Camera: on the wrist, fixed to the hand. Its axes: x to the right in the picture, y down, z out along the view.
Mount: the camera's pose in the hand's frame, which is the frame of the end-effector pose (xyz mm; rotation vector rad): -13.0 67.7 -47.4 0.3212 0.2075 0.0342
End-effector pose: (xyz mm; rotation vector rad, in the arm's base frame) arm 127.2 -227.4 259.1 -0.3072 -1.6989 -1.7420
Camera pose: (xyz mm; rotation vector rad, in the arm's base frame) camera 191.3 -263.3 299.2 -0.0099 -1.7721 -1.3944
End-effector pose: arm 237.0 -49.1 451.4 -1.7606 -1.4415 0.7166
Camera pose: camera 310.2 -77.5 422.6 -1.5616 -1.0934 0.7159
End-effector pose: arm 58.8 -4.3 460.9 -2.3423 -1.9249 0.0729
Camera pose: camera 127.3 -32.5 499.8 -2.0828 -1.6397 0.1261
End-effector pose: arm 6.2 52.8 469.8 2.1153 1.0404 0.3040
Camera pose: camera 13.6 41.1 552.3 2.4296 1.2419 0.4022
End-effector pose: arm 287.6 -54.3 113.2 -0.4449 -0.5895 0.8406
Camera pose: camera 273.4 -30.9 34.1 -0.2447 -0.2491 0.8909
